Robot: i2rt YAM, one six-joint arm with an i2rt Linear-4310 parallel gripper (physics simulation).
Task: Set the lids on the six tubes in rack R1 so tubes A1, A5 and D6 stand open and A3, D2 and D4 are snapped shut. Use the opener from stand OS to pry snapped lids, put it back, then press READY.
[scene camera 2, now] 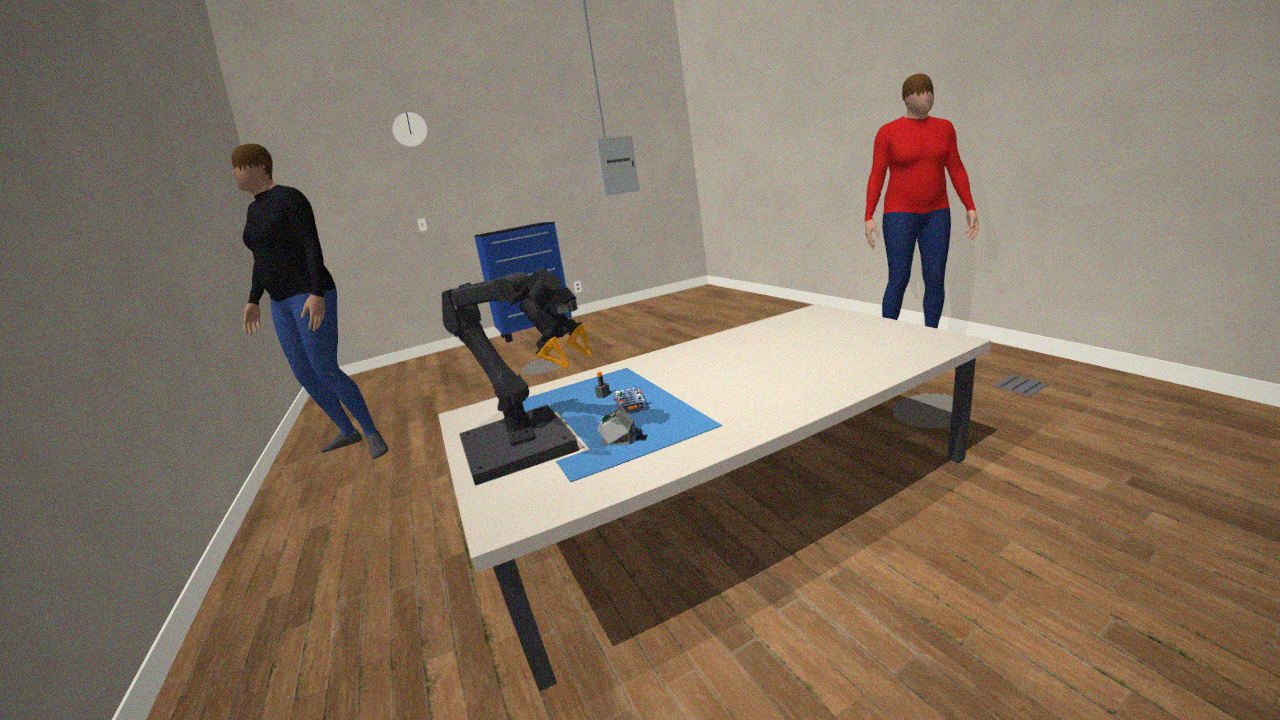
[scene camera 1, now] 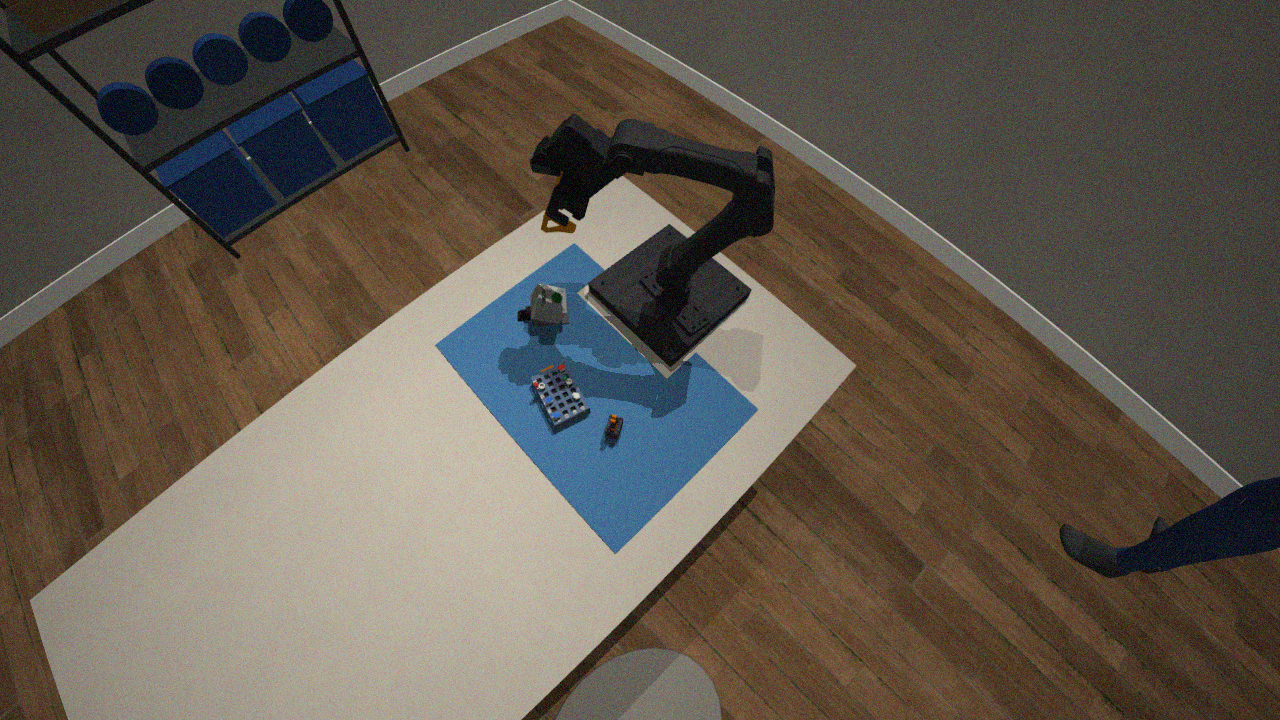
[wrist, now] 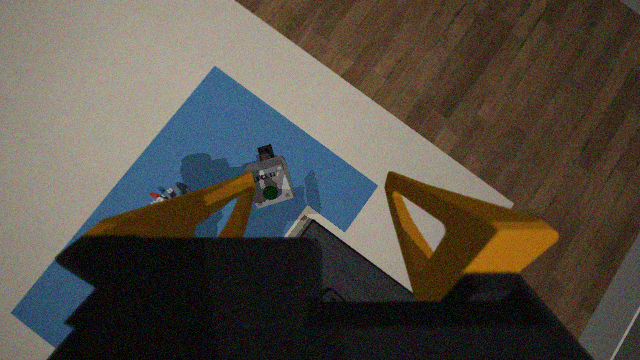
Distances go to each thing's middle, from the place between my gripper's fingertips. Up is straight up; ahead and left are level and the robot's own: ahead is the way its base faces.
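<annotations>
That white box with green button (scene camera 1: 549, 306) is 50 mm to the left of my hand and 80 mm ahead of it, and it's 220 mm below it as well.
</annotations>
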